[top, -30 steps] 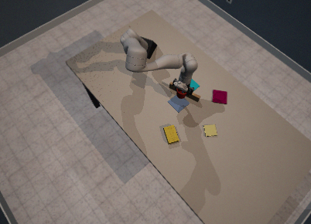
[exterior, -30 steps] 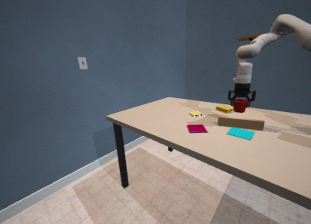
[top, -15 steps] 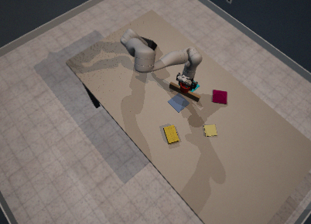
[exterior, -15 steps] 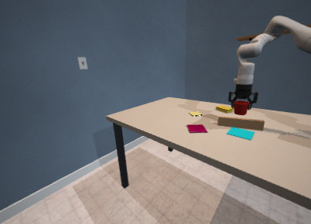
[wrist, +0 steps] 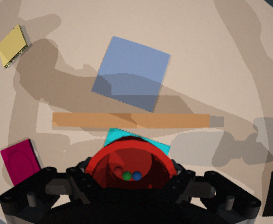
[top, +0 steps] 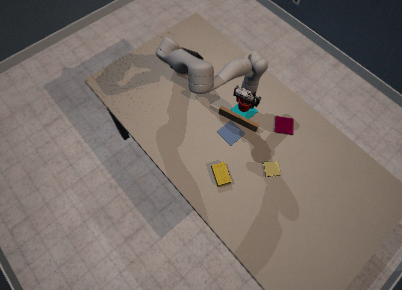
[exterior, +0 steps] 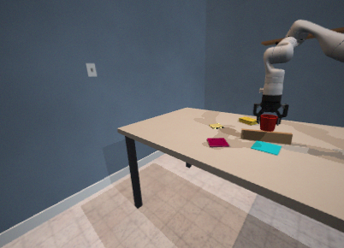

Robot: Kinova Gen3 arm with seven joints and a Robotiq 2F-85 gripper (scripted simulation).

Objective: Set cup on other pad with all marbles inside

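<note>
Right now my hand is 10 mm past the teal pad, 30 mm to the right of it and 130 mm above it. Also, from my hand: wooden rail (10 mm ahead, 40 mm to the right, 100 mm below); blue pad (40 mm ahead, 120 mm to the right, 130 mm below); red cup (20 mm below).
</note>
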